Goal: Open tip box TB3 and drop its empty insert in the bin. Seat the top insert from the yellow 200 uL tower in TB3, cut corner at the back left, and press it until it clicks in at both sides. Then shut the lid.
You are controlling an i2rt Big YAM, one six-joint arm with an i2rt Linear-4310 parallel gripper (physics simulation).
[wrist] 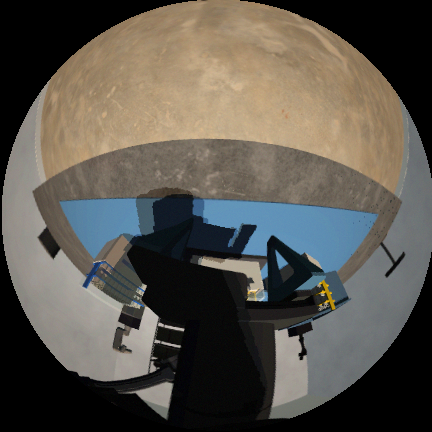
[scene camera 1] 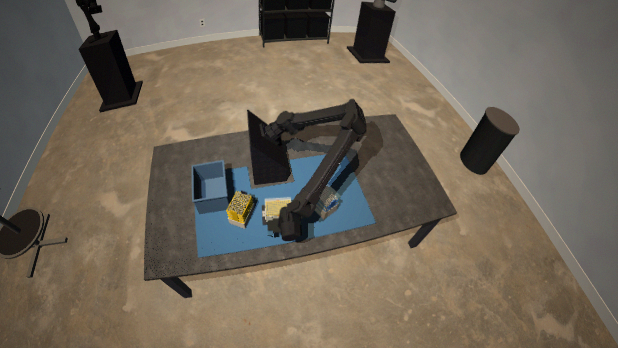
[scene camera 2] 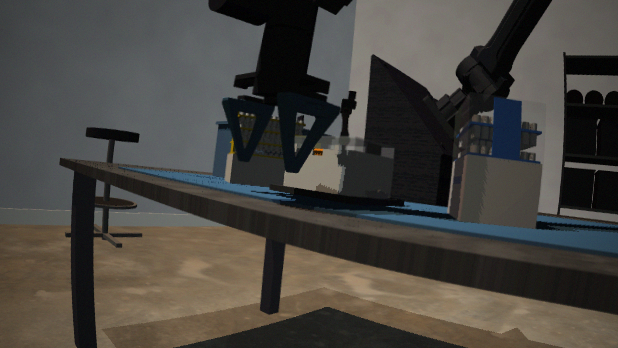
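Observation:
Tip box TB3 [scene camera 1: 277,207] [scene camera 2: 365,172] [wrist: 253,270] is the pale box in the middle, on a dark base plate [scene camera 2: 390,202]. Its clear lid looks shut over a yellow insert, and an orange mark shows near its front top edge. My gripper [scene camera 2: 268,165] [wrist: 232,230] is open and empty, pointing down low at the box's front side. One finger overlaps the box front in scene camera 2; I cannot tell whether it touches. In scene camera 1 the wrist hides the fingertips and the box's right part. The yellow tower [scene camera 1: 241,205] [scene camera 2: 270,135] [wrist: 327,295] stands left of TB3 with stacked tip inserts.
The blue bin [scene camera 1: 211,205] [scene camera 2: 220,150] [wrist: 340,285] stands behind and left of the yellow tower. A blue-insert tower [scene camera 1: 330,200] [scene camera 2: 500,190] [wrist: 117,280] under a clear cover stands right of TB3. A dark upright wedge [scene camera 1: 267,160] [scene camera 2: 395,125] stands behind. All but the bin are on or beside the blue mat [scene camera 1: 230,245].

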